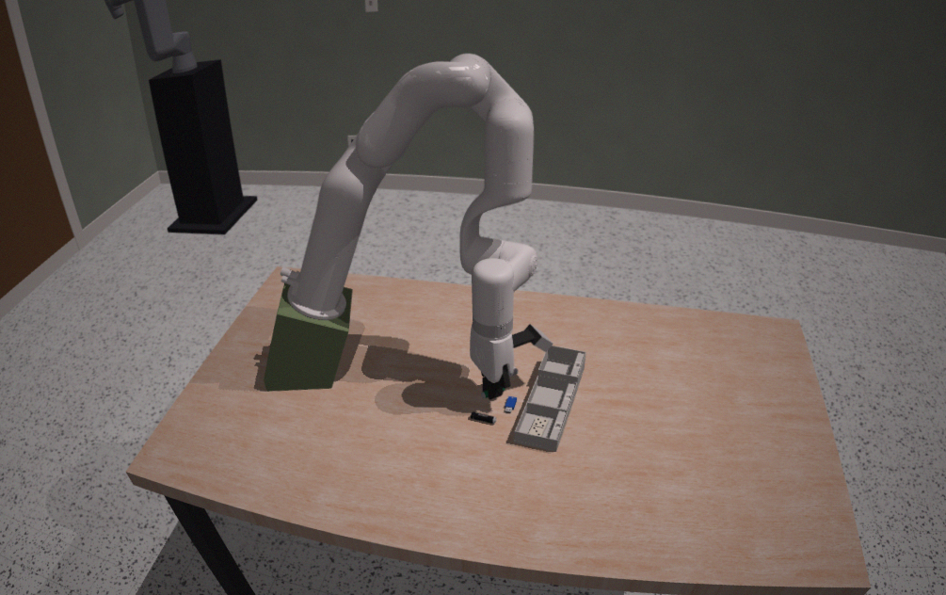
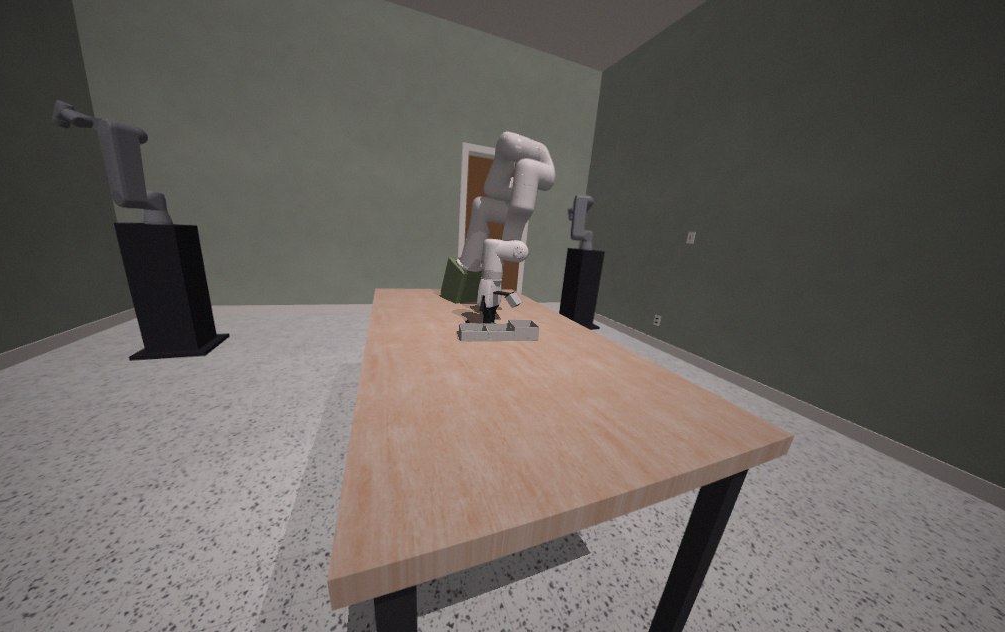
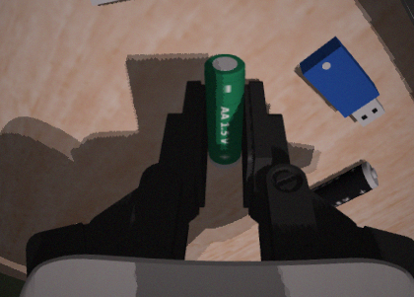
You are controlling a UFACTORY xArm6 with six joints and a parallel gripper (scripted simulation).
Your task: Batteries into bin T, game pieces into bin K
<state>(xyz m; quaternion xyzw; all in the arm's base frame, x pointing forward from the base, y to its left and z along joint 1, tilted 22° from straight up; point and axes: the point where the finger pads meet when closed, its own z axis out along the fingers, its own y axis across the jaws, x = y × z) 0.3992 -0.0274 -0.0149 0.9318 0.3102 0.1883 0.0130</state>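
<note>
The blue item lies 4 cm ahead of my hand, 3 cm to the right of it and 2 cm below it. The rest, counted from my hand: black battery: 1 cm behind, 8 cm to the right, 2 cm below; green battery: 2 cm below; grey object: 3 cm ahead, 7 cm to the left, 1 cm below.
</note>
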